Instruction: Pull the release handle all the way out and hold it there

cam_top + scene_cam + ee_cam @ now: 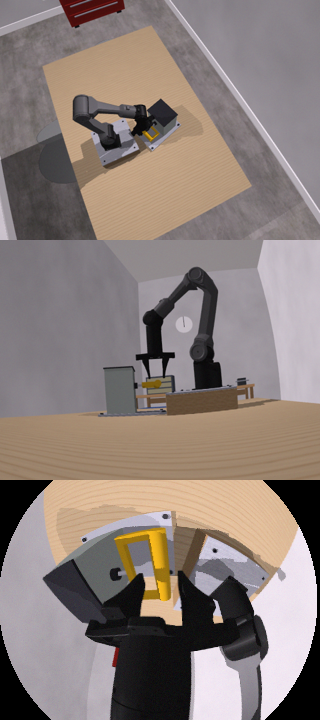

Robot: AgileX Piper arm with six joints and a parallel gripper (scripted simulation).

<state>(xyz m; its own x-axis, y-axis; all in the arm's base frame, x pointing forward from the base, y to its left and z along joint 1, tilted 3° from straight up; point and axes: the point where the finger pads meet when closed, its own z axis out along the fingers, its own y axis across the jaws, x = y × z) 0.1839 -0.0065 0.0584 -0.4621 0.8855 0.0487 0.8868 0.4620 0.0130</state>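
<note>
The release handle is 50 mm ahead of my hand, 30 mm to the left of it and 30 mm below it. Round my hand: grey baseplate (130 mm below, 80 mm ahead, 40 mm to the left).
</note>
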